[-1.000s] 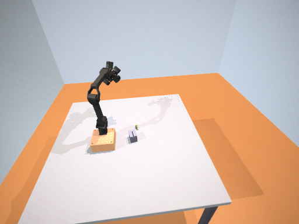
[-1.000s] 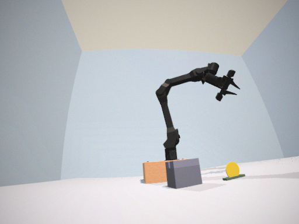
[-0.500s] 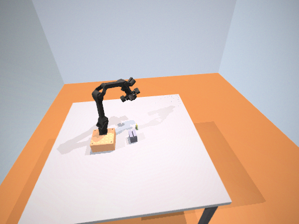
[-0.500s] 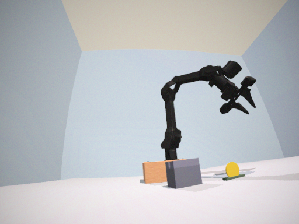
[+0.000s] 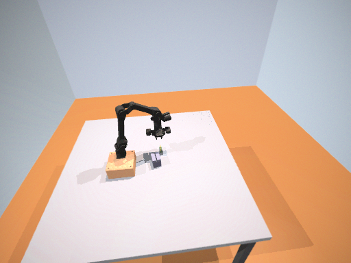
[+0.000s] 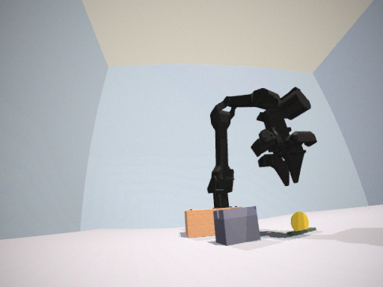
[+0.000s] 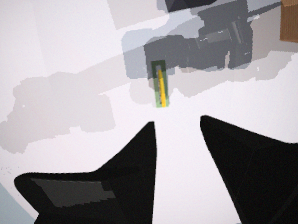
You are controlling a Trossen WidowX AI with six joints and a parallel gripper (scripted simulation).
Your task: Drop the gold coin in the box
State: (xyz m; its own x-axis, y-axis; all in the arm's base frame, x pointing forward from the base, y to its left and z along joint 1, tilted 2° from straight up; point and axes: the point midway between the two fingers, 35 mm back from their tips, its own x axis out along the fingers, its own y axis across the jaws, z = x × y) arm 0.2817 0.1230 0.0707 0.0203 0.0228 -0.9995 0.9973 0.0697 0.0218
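The gold coin lies 9 cm below my gripper tip.
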